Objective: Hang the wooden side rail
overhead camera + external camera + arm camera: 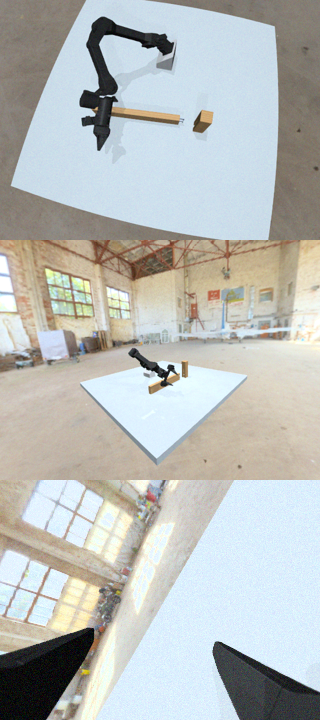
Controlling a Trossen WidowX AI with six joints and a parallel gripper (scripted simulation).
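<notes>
Right now the headboard post is 40 cm to the left of my gripper tip, 21 cm behind it and 5 cm below it.
</notes>
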